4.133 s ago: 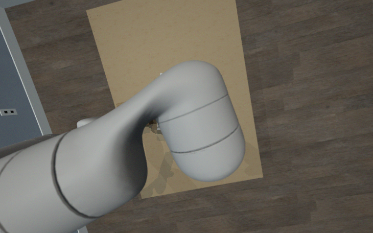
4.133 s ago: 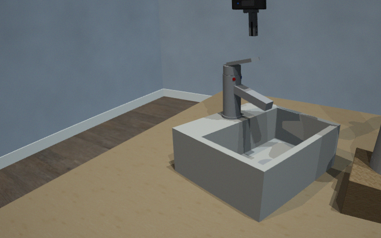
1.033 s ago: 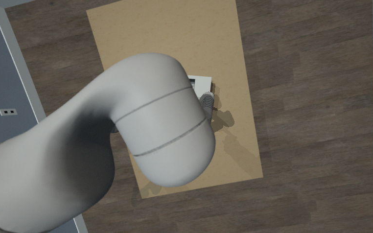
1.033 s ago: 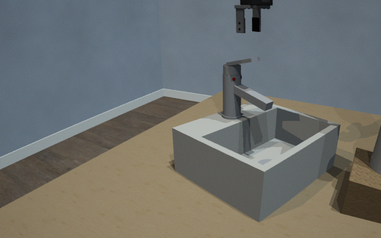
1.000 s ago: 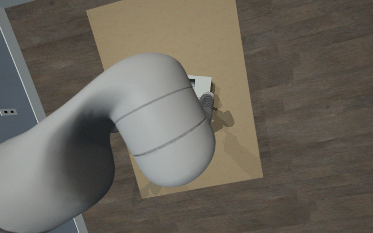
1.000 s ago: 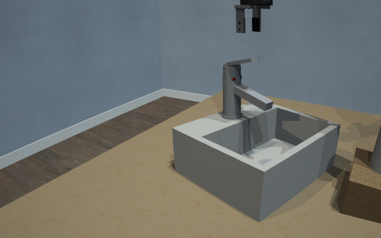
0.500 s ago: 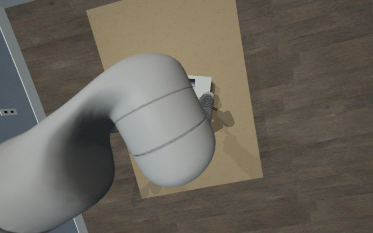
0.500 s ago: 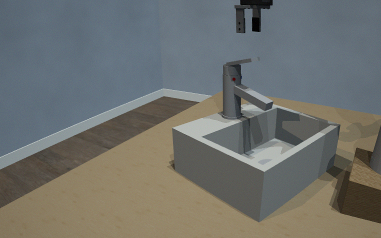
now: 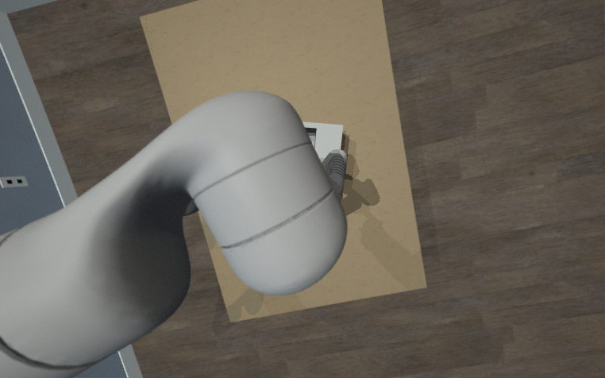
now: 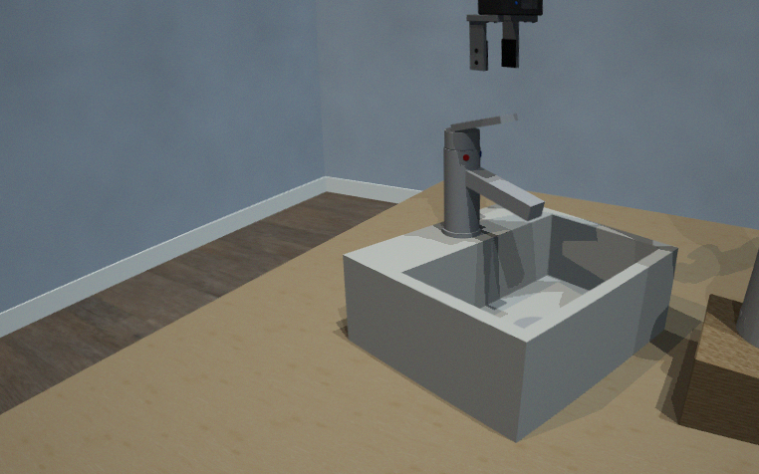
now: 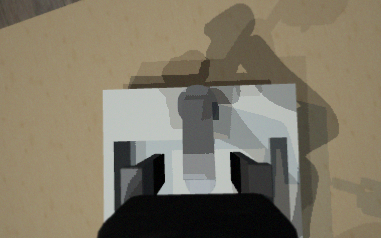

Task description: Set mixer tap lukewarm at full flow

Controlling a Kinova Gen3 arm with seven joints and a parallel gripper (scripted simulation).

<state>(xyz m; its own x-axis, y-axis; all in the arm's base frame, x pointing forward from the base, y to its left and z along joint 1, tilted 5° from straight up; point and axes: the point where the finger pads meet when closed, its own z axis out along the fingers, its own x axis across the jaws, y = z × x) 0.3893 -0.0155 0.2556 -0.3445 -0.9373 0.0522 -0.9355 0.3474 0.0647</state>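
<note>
My hand is 90 mm above the flat lever, 20 mm short of it and 10 mm to the left of it. From my hand the other things lie so: grey square sink: 330 mm below, 60 mm behind, 20 mm to the left; grey mixer tap: 140 mm below, 40 mm ahead, 10 mm to the right.
</note>
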